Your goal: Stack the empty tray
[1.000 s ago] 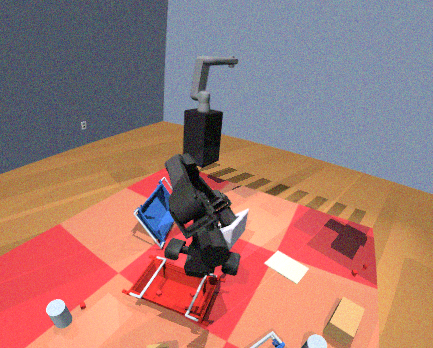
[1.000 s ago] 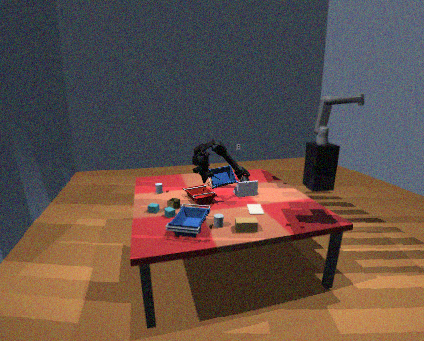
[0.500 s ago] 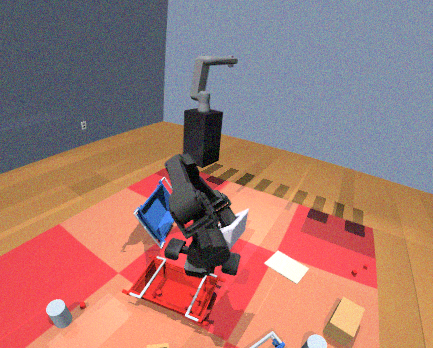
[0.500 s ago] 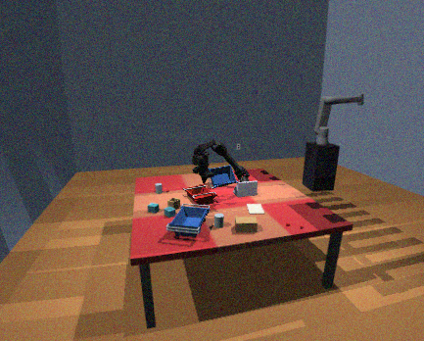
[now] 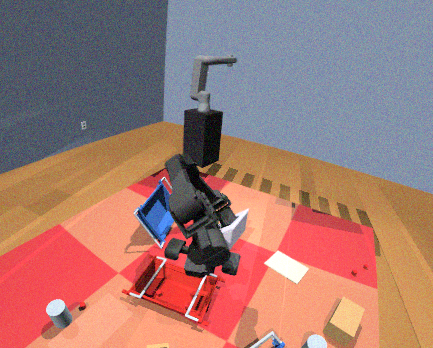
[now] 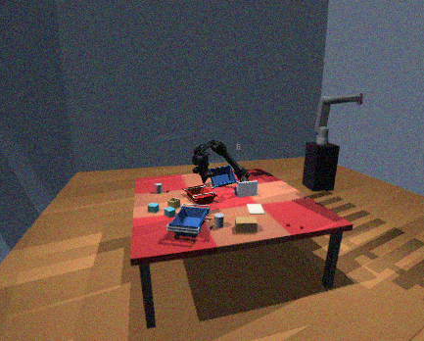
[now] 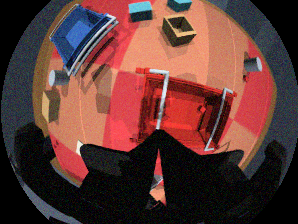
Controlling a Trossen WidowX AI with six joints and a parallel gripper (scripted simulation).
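Right now my gripper tip is 21 cm past the blue tray, 39 cm to the left of it and 8 cm above it. The rest, counted from my gripper tip: tan block 20 cm behind, 41 cm to the left, 12 cm below; then tan box 21 cm ahead, 5 cm to the left, 13 cm below; then white sheet 34 cm behind, 15 cm to the left, 14 cm below.
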